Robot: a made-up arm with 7 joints.
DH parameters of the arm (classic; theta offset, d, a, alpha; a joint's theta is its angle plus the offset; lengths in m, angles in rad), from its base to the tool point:
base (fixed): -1.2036 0 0.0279 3.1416
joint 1: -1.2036 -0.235 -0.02 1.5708
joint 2: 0 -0.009 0.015 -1.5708
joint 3: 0 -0.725 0.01 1.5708
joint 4: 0 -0.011 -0.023 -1.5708
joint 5: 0 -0.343 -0.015 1.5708
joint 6: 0 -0.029 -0.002 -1.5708
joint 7: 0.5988 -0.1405 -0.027 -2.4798
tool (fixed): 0.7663 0.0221 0 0
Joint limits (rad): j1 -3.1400..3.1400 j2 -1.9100..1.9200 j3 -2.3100..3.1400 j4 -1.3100..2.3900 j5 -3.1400..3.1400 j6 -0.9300..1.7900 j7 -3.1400..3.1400
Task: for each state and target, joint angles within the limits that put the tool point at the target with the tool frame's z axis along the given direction. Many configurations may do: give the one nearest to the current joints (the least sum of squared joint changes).
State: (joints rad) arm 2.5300 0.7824 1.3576 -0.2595 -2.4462 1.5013 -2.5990
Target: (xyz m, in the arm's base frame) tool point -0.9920 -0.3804 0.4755 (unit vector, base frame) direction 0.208 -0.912 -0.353
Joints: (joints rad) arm 2.7830 1.2242 1.4997 0.2503 -2.2702 1.2688 -2.8415
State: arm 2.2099 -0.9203 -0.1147 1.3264 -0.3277 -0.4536 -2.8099
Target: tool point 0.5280 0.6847 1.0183 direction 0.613 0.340 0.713
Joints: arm 2.2870 -1.0965 -0.1338 0.8202 -0.5098 -0.8524 -2.8217
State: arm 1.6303 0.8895 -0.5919 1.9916 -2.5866 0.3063 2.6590
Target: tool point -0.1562 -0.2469 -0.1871 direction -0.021 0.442 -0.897
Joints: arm 2.1486 1.7305 0.0402 2.3900 -2.2184 -0.0830 2.9135
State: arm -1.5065 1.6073 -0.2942 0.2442 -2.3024 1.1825 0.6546
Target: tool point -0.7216 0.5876 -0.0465 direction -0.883 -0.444 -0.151
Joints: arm -2.2070 1.6155 -0.3852 0.9968 -1.7936 1.5928 0.4446
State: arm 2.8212 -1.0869 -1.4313 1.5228 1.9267 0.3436 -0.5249
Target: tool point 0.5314 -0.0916 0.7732 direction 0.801 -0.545 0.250
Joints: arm 2.2066 -0.6960 -1.2473 2.0052 2.1034 0.2898 -0.4649
